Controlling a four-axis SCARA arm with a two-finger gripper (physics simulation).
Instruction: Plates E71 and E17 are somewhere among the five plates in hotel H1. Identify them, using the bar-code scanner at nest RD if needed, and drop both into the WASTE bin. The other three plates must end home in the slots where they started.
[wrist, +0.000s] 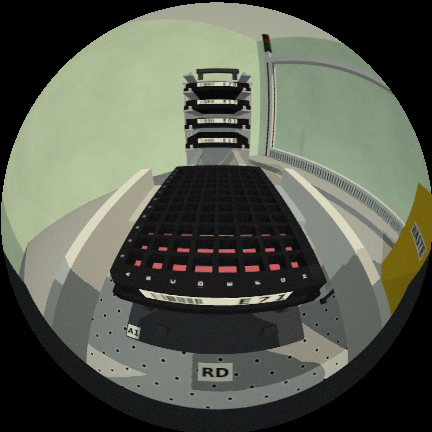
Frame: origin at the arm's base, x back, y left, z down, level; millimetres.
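Seen in the pictures: gripper, between the fingertips: (216, 176).
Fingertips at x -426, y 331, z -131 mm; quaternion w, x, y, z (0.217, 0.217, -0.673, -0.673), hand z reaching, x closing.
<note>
Pixels of each thing's middle, then the offset from my fingertips to it. "*": a spot on its surface instead. Level surfaces: height alone.
- Plate E71, middle of its body: (216, 204) dx +14, dy -19, dz +9 mm
- dark nest RD, middle of its body: (215, 270) dx +14, dy -19, dz +84 mm
- hotel H1, a spot on its surface: (217, 158) * dx -134, dy +183, dz +44 mm
- plate E10, middle of its body: (217, 137) dx -95, dy +131, dz -12 mm
- plate E01, middle of its body: (217, 122) dx -95, dy +131, dz -41 mm
- plate E17, middle of its body: (217, 107) dx -95, dy +131, dz -69 mm
- top plate, middle of its body: (217, 93) dx -95, dy +131, dz -97 mm
- small A1 tag, a spot on its surface: (132, 331) * dx +104, dy -47, dz +58 mm
- perforated deck, height of its surface: dz +118 mm
- grille, a spot on its surface: (340, 182) * dx -578, dy -33, dz +98 mm
- signal lamp, a spot on its surface: (266, 44) * dx -582, dy +365, dz -603 mm
My gripper (216, 176) is shut on plate E71, with a long grey finger along each side of it. Plate E71 (215, 283) is black and level, its barcode label facing me. It is over the dark nest RD (215, 336), whose RD label (215, 372) lies in front; the exact gap below the plate is hard to tell. Behind stands hotel H1 (217, 158) with plate E10 (217, 141), plate E01 (217, 121), plate E17 (217, 102) and a top plate (217, 86) whose number is too small to read surely. The yellow WASTE bin (402, 270) shows at the right edge.
A small A1 tag (132, 331) is at the nest's left. The perforated deck (170, 387) spreads in front. A grille (340, 182) and a window frame (330, 62) run along the right wall. A signal lamp (266, 44) stands high behind. The scanner cannot be made out.
</note>
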